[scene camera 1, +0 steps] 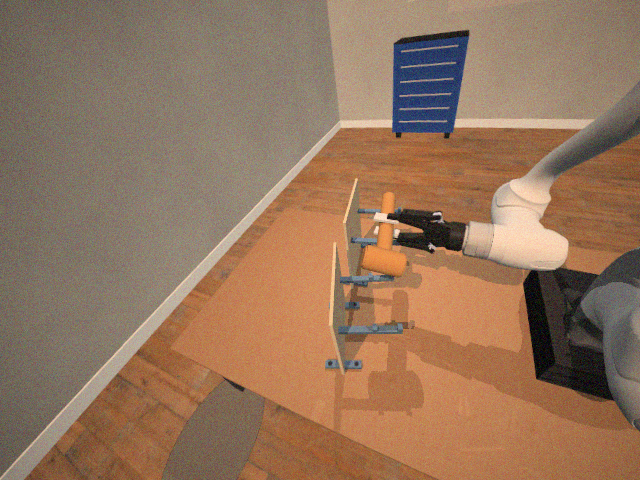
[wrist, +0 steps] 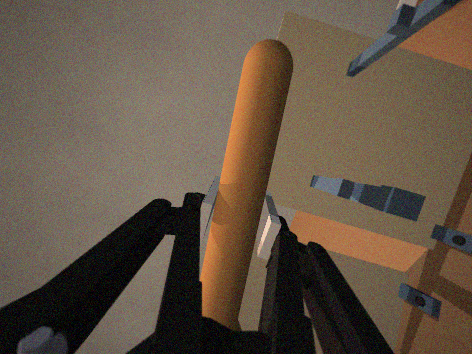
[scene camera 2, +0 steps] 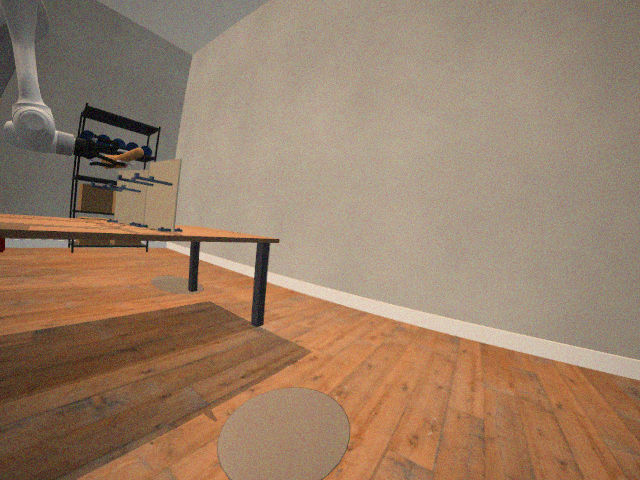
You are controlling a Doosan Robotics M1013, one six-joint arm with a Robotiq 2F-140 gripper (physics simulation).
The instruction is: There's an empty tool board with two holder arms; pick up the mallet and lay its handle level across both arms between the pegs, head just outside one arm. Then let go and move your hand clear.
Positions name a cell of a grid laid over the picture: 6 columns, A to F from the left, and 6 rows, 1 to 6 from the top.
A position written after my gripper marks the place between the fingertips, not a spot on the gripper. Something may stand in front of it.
Note:
My gripper (scene camera 1: D3) carries an orange mallet (scene camera 1: D4), clear of everything else. Further things: a tool board (wrist: E3) and a tool board (scene camera 2: B3).
The orange mallet shows as well in the wrist view (wrist: D2). My gripper also shows in the wrist view (wrist: D4) and in scene camera 2 (scene camera 2: B2).

